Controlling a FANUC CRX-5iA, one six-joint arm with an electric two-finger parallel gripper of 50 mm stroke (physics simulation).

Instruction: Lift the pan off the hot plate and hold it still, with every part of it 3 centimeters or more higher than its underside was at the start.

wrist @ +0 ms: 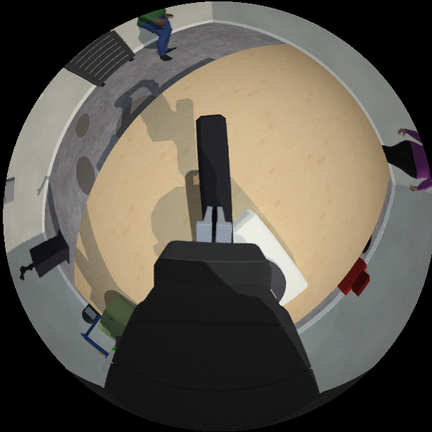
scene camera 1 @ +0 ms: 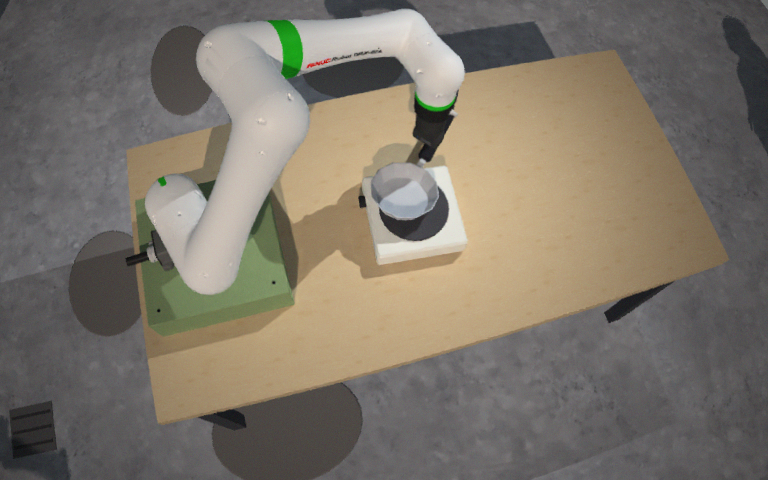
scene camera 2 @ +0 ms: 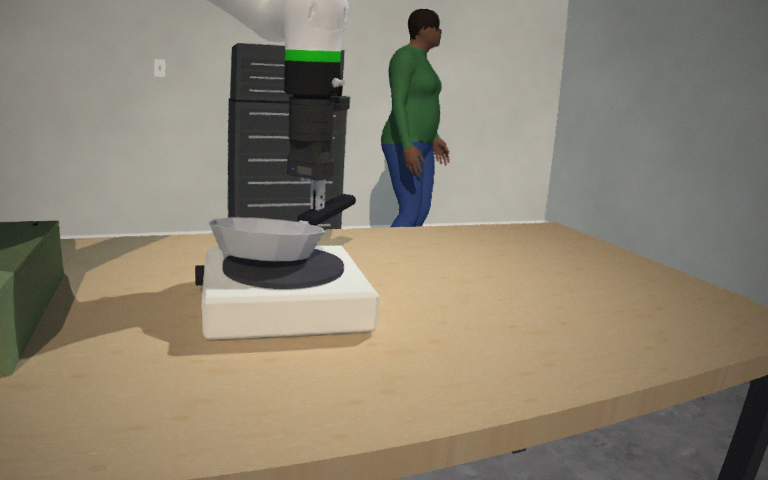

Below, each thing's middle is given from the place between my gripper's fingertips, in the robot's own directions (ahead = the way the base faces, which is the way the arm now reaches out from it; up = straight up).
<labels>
Now: hand 60 mm past the grey faceted pan (scene camera 2: 262, 239), 60 mm to the left of it and 20 mm above it. The rest, counted from my hand: white hot plate (scene camera 2: 326, 293) 100 mm behind, 150 mm to the right, 80 mm below.
</labels>
